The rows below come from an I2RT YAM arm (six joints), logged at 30 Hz.
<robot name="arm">
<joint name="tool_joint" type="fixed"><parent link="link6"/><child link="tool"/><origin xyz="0 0 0" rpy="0 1.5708 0"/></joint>
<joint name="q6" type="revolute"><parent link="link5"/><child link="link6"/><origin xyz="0.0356 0 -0.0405"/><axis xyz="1 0 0"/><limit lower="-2.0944" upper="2.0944"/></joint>
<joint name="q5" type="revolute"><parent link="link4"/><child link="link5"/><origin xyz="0.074 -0.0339 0.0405"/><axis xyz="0 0 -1"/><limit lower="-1.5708" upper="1.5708"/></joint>
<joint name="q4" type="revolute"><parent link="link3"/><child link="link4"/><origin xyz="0.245 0.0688 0.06"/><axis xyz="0 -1 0"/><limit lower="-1.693" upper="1.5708"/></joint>
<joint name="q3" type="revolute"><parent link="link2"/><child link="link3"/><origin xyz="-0.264 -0.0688 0"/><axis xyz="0 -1 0"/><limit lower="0" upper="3.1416"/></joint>
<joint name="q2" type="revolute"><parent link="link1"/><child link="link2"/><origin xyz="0.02 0.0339 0.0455"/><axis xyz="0 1 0"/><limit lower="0" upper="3.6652"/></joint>
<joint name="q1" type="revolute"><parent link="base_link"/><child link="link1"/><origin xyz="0 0 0.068"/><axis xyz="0 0 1"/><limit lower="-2.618" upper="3.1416"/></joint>
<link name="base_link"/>
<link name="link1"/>
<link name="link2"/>
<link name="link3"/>
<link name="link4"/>
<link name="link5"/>
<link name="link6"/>
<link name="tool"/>
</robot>
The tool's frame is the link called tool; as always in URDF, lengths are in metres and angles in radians.
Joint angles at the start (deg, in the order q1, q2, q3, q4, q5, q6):
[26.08 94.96 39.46 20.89 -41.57 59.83]
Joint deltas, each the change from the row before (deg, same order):
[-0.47 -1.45 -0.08 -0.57 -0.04 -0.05]
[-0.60 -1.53 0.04 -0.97 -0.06 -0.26]
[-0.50 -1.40 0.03 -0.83 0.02 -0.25]
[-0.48 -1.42 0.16 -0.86 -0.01 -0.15]
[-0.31 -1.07 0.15 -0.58 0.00 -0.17]
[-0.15 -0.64 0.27 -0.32 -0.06 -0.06]
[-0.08 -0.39 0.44 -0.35 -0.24 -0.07]
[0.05 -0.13 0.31 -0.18 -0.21 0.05]
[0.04 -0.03 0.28 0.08 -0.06 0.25]
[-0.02 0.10 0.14 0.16 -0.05 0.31]
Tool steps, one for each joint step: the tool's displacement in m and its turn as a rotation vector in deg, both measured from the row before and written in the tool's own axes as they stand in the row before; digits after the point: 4 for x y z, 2 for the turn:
[-0.0009 0.0043 -0.0054 -0.49 -0.69 -0.38]
[-0.0013 0.0043 -0.0060 -0.35 -0.72 -0.41]
[-0.0010 0.0041 -0.0054 -0.32 -0.70 -0.45]
[-0.0013 0.0048 -0.0053 -0.41 -0.70 -0.44]
[-0.0009 0.0039 -0.0039 -0.37 -0.53 -0.47]
[-0.0010 0.0034 -0.0022 -0.39 -0.31 -0.39]
[-0.0012 0.0034 -0.0013 -0.42 -0.05 -0.36]
[-0.0005 0.0021 -0.0001 -0.28 0.13 -0.14]
[-0.0008 0.0018 0.0001 -0.29 -0.06 -0.03]
[-0.0007 0.0005 0.0002 -0.15 -0.05 0.18]

